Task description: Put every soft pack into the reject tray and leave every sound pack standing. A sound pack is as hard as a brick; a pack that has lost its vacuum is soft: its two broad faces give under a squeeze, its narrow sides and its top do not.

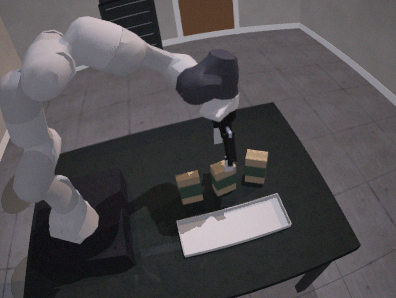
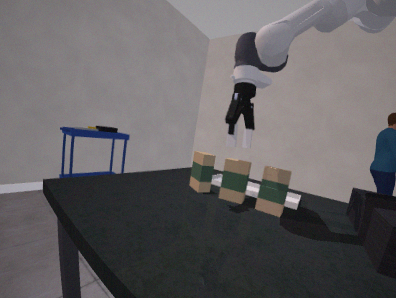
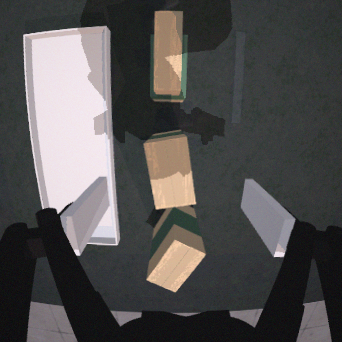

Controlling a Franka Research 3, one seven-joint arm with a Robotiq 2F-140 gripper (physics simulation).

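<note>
Image 1 gives me a white reject tray (image 1: 216,230) together with my gripper (image 1: 223,156). In image 2 I find my gripper (image 2: 239,147). Image 3 shows the tray (image 3: 67,71) as well, and my gripper (image 3: 175,192) is visible there too.
</note>
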